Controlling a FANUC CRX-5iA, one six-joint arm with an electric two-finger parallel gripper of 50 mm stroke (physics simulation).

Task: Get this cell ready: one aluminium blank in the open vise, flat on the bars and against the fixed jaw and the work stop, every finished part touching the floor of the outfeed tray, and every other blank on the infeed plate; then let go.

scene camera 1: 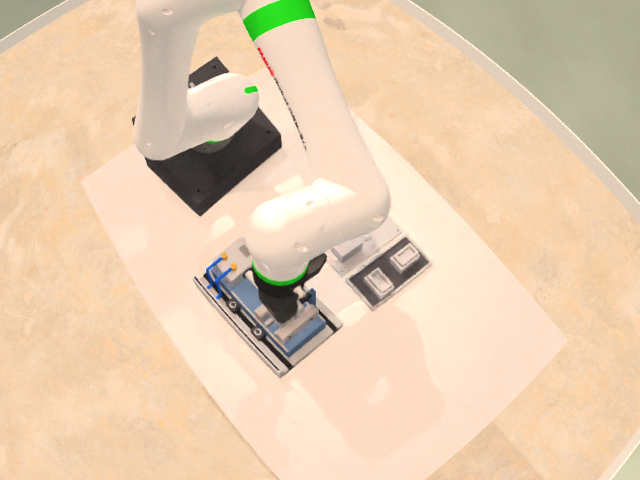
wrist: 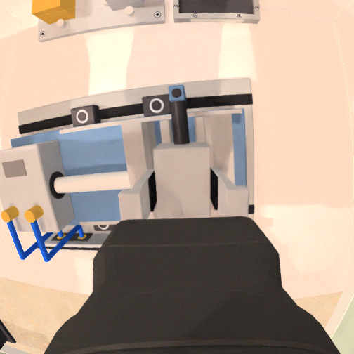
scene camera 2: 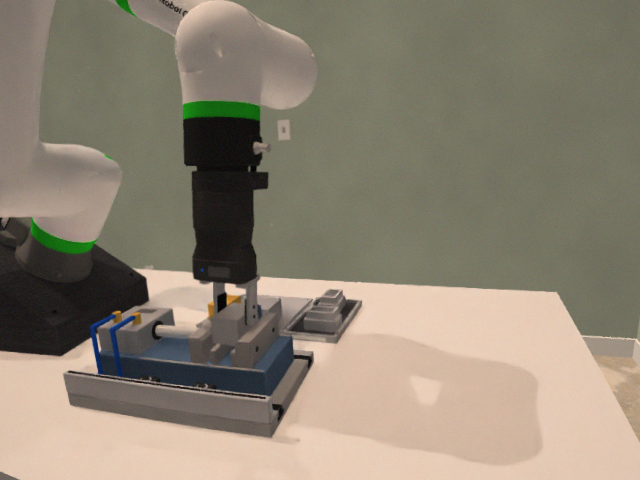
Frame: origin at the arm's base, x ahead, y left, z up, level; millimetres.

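Seen in the pictures: gripper, fingertip midpoint: [scene camera 1: 287, 309] [scene camera 2: 235, 320]; arm's base, link origin: [scene camera 2: 54, 260].
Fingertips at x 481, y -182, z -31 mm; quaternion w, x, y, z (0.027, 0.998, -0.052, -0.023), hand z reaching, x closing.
Pixels of each thing's middle, then the offset from my fingertips to it. "spot": a spot on its surface instead.
- grey aluminium blank, body centre: [scene camera 2: 235, 323] [scene camera 1: 286, 310] dz -4, dx +0, dy -2 mm
- outfeed tray, surface spot: [scene camera 2: 310, 336] [scene camera 1: 359, 296] spot: dz -92, dx +63, dy +159 mm
- grey blank, body centre: [scene camera 2: 266, 312] [scene camera 1: 346, 247] dz -76, dx -38, dy +222 mm
- vise's cylinder block, body centre: [scene camera 2: 137, 328] [scene camera 1: 237, 261] dz -24, dx -164, dy +6 mm
- low rail, body centre: [scene camera 2: 159, 395] [scene camera 1: 235, 325] dz -67, dx -73, dy -92 mm
My gripper [scene camera 1: 285, 316] [scene camera 2: 236, 311] [wrist: 182, 181] points down over the open vise, shut on a grey aluminium blank [scene camera 2: 226, 325] [wrist: 182, 167]. The blank is between the moving jaw [scene camera 2: 200, 346] [wrist: 138, 150] and the fixed jaw [scene camera 1: 298, 324] [scene camera 2: 256, 342]. In the wrist view, its far end meets the black rod of the work stop [wrist: 180, 124]. Contact with the bars and fixed jaw cannot be told. Two finished parts [scene camera 1: 378, 281] [scene camera 1: 404, 257] are in the outfeed tray [scene camera 1: 359, 295] [scene camera 2: 310, 336] [wrist: 217, 19]; floor contact is unclear. Another grey blank [scene camera 1: 347, 251] [wrist: 127, 3] is on the infeed plate [wrist: 100, 26].
A yellow block [wrist: 54, 10] also stands on the infeed plate, beside the outfeed tray. The vise's cylinder block [scene camera 2: 142, 333] [wrist: 32, 185] carries blue hoses [scene camera 2: 114, 351] [wrist: 46, 250]. A low rail [scene camera 2: 165, 395] runs along the vise's near side.
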